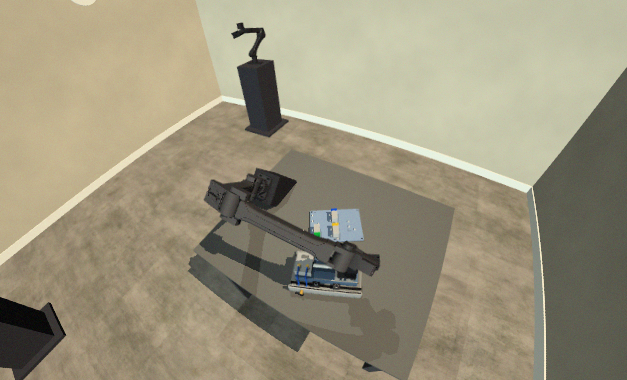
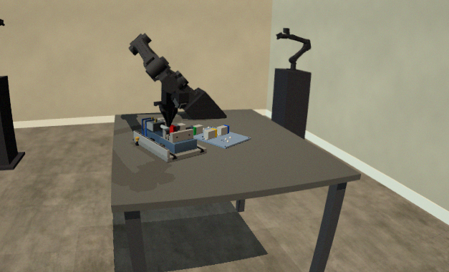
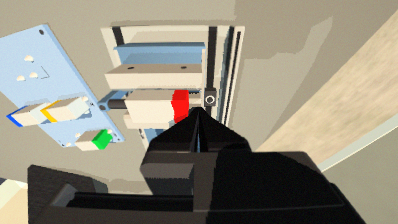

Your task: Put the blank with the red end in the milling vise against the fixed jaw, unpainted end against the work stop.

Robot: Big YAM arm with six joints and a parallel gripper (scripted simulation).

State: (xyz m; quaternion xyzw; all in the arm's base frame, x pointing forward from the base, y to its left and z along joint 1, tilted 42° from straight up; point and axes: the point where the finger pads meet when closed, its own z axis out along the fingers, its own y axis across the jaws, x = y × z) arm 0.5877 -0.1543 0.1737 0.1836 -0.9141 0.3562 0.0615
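Now: hand 40 mm to the right of the grey bar with red end, 30 mm above it and 20 mm past it. Also, from my hand: fixed jaw: 50 mm to the left, 50 mm below; moving jaw: 50 mm below, 50 mm behind, 30 mm to the left; work stop rod: 80 mm to the left, 40 mm behind, 30 mm below.
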